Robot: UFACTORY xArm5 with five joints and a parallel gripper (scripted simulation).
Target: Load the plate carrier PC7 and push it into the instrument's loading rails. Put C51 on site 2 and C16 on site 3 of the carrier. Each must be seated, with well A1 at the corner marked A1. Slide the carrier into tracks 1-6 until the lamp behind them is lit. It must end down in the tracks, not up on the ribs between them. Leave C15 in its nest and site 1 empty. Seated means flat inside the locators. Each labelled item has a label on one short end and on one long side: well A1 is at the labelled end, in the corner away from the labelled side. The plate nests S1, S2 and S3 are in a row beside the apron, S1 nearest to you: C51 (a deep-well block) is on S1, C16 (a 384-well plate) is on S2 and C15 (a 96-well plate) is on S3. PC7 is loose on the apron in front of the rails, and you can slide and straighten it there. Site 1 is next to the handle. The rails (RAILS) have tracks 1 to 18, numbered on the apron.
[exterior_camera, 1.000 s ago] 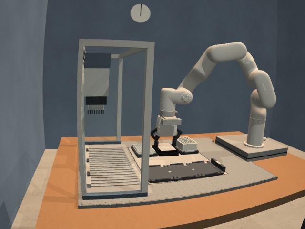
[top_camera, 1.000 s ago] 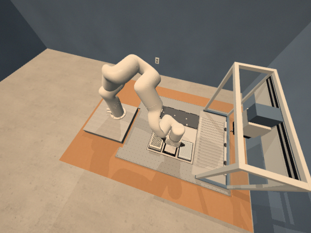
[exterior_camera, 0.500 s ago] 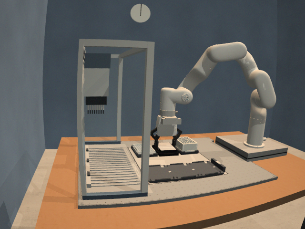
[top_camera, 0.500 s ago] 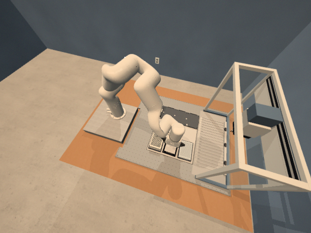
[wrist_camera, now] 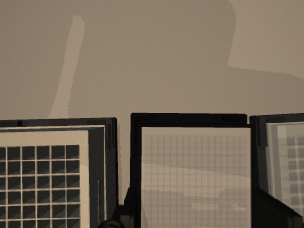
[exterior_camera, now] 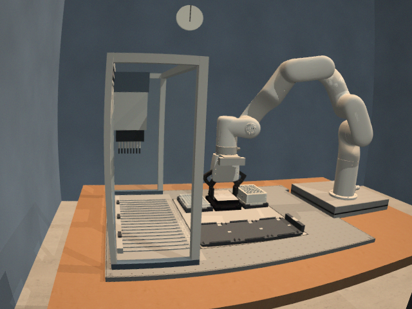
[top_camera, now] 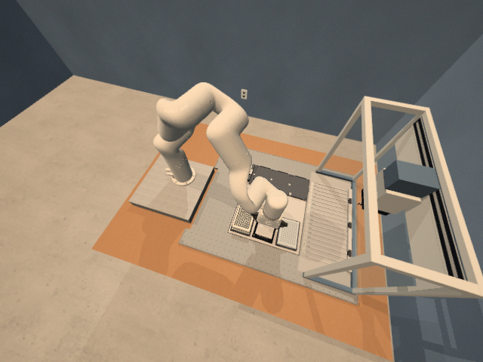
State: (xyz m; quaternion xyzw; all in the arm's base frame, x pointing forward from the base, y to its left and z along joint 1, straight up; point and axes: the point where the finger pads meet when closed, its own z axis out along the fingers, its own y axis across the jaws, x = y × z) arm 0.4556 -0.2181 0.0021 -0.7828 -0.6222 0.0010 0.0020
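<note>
Right now the plate nest S2 is 30 mm below my hand. Also, from my hand: plate nest S1: 110 mm behind, 20 mm to the left, 30 mm below; 96-well plate C15: 110 mm ahead, 20 mm to the right, 20 mm below; dark carrier PC7: 60 mm ahead, 260 mm to the left, 20 mm below.
</note>
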